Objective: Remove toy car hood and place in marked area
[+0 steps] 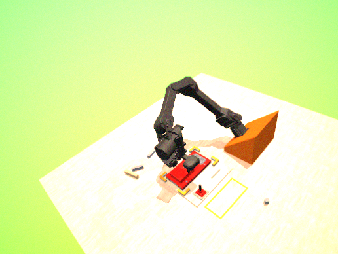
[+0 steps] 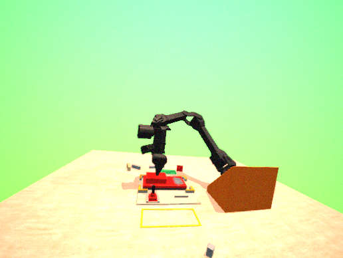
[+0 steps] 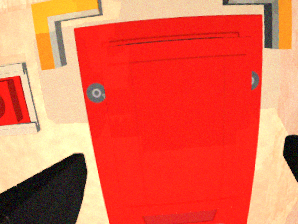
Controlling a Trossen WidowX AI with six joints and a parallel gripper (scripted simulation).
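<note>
The red hood lies 30 mm below my gripper tip. From my gripper tip the other things lie so: green patch (100 mm behind, 160 mm to the right, 70 mm below).
</note>
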